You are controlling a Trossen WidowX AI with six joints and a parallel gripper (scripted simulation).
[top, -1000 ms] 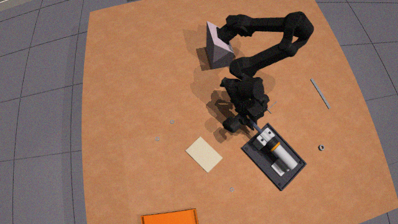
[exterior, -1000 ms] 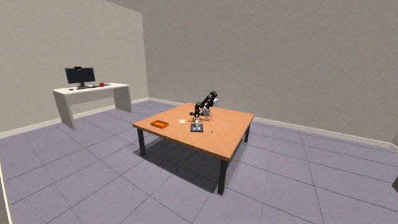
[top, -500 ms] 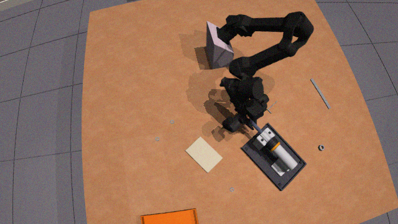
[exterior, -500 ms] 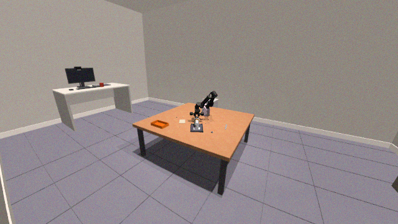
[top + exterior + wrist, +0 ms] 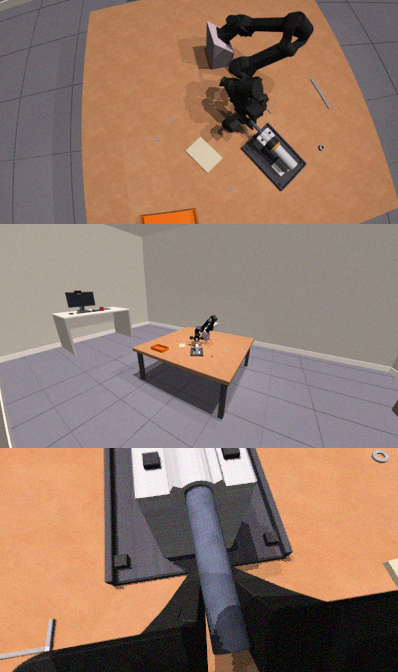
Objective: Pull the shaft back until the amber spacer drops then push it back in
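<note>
The shaft lies 4 cm ahead of my gripper tip, 3 cm to the left of it and 2 cm above it. The rest, counted from my gripper tip: amber spacer: 8 cm ahead, 7 cm to the left, 2 cm above; then metal bar: 16 cm behind, 35 cm to the left, 5 cm below; then cream pad: 8 cm ahead, 19 cm to the right, 5 cm below.
</note>
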